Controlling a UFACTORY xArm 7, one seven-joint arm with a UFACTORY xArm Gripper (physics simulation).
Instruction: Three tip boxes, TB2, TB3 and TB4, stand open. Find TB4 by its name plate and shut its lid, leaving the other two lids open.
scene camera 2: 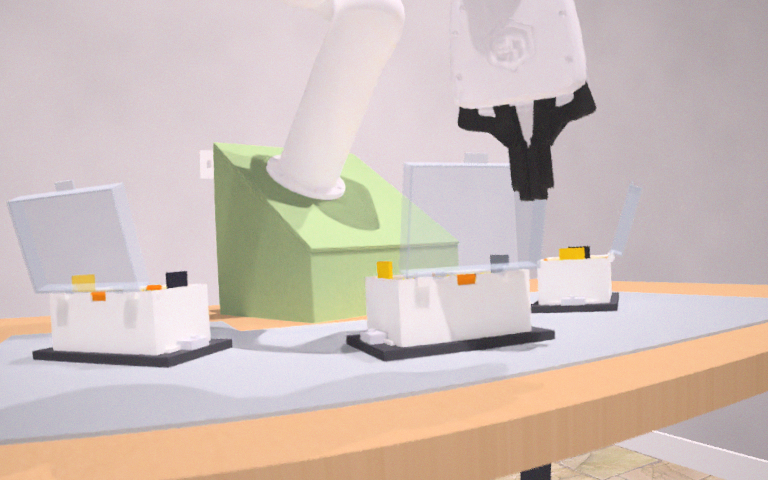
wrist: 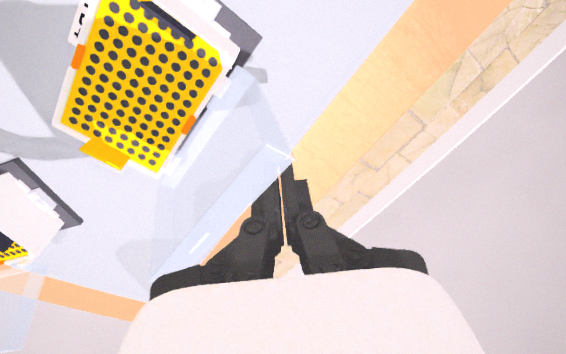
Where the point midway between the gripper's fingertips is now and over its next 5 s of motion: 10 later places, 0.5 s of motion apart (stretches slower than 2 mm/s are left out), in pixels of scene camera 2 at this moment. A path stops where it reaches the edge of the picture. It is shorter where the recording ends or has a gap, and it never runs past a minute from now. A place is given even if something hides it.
My gripper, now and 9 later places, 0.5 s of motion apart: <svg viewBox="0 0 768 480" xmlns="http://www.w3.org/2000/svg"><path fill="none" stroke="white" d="M534 200L489 203L468 206L451 210L427 215L426 235L428 249L429 255L427 231L424 190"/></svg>
